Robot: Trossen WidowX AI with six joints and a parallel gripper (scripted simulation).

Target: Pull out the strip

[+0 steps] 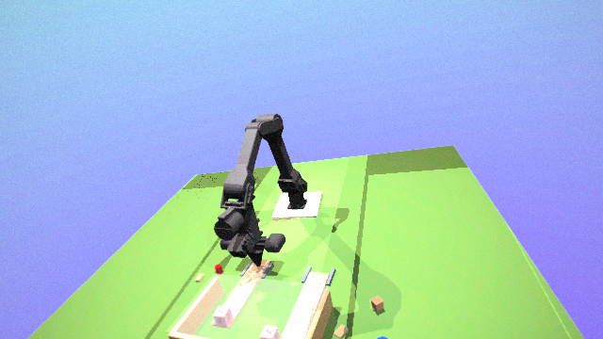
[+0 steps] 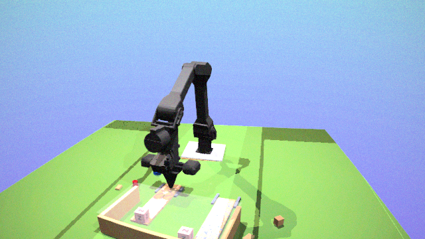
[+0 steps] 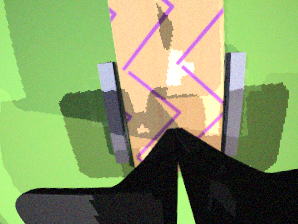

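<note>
Right now my gripper tip is 9 cm short of the strip and 1 cm to the left of it. The rest, counted from my gripper tip: red cylinder: 2 cm ahead, 12 cm to the right, 1 cm above.
</note>
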